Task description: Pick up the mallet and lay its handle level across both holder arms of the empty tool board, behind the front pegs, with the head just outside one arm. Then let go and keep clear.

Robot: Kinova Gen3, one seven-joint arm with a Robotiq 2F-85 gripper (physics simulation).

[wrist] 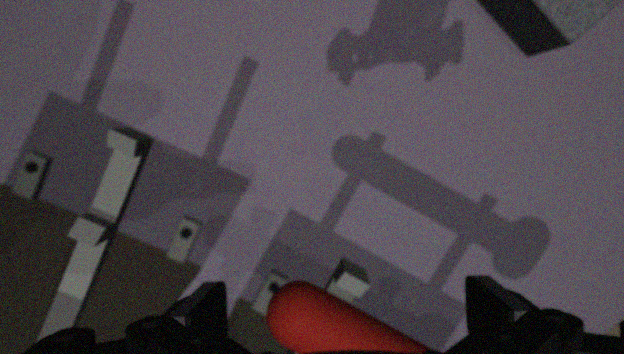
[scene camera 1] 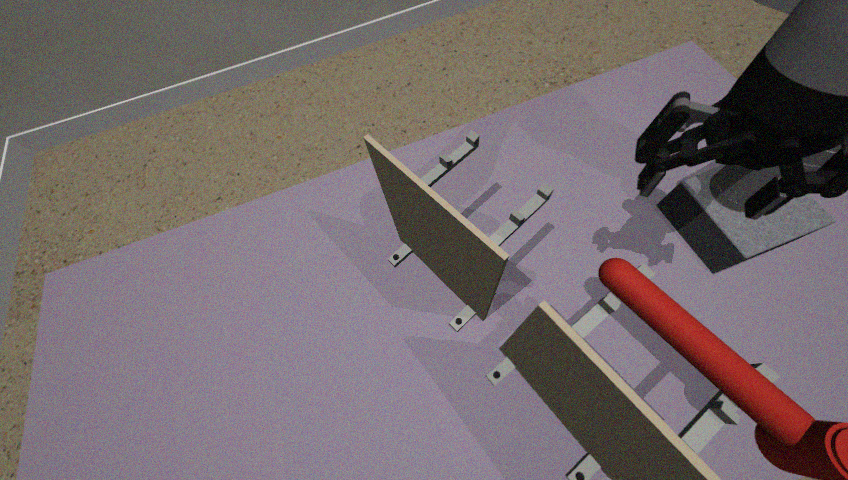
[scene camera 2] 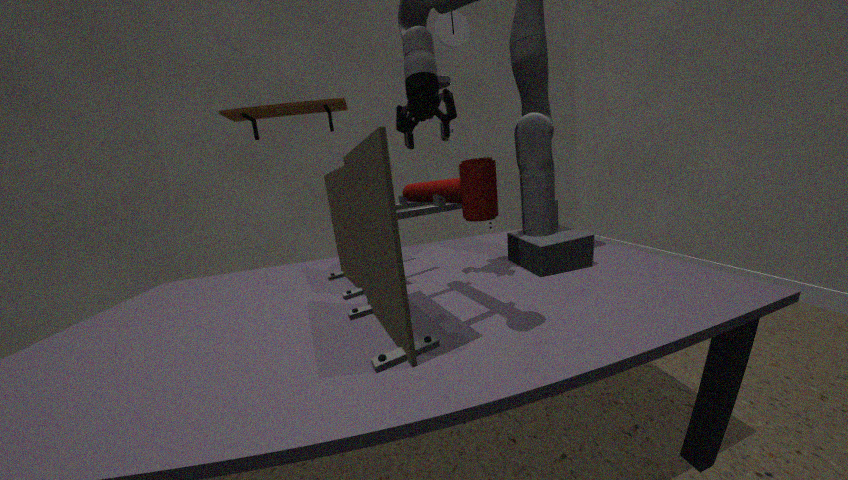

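Seen in the pictures: gripper, fingertip midpoint: (wrist: 344,305) (scene camera 1: 694,200) (scene camera 2: 427,144); arm's base at its link origin: (scene camera 1: 738,189) (scene camera 2: 538,232).
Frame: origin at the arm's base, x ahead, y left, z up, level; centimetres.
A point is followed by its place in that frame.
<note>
The red mallet (scene camera 1: 702,344) @(x 36.6, y 15.2, z 17.7 cm) (scene camera 2: 479,189) @(x 34.3, y 29.8, z 16.0 cm) (wrist: 320,320) @(x 37.0, y 5.5, z 17.5 cm) lies with its handle across the arms of the nearer tool board (scene camera 1: 595,386) @(x 49.9, y 13.6, z 20.1 cm) (scene camera 2: 380,249) @(x 48.0, y 22.1, z 8.2 cm), its head beyond one arm. The empty tool board (scene camera 1: 440,231) @(x 55.0, y -10.8, z 15.9 cm) (scene camera 2: 334,208) @(x 57.2, y -17.9, z 13.4 cm) (wrist: 30,240) @(x 55.6, y -15.3, z 0.6 cm) stands beside it, with two bare pegged arms in scene camera 1; one bare holder arm (wrist: 117,185) @(x 40.7, y -9.4, z 12.7 cm) shows in the wrist view. My gripper (scene camera 1: 702,195) @(x 32.8, y 2.8, z 26.3 cm) (scene camera 2: 427,140) @(x 32.8, y 2.8, z 26.3 cm) (wrist: 344,305) @(x 32.8, y 2.8, z 26.3 cm) is open and empty, above the mallet's level. In the wrist view the handle's end shows between the fingertips, below them; the head is out of that view.
The robot's base block (scene camera 1: 785,220) @(x -1.9, y 8.2, z -0.1 cm) (scene camera 2: 550,255) @(x 5.4, y 10.8, z -3.5 cm) stands on the purple table (scene camera 1: 208,356) @(x 103.7, y -19.0, z -9.0 cm) (scene camera 2: 178,380) @(x 84.8, y 18.9, z -9.0 cm), facing the pegged side of the boards. The upright panels rise near the gripper. A wooden shelf (scene camera 2: 285,110) is on the back wall.
</note>
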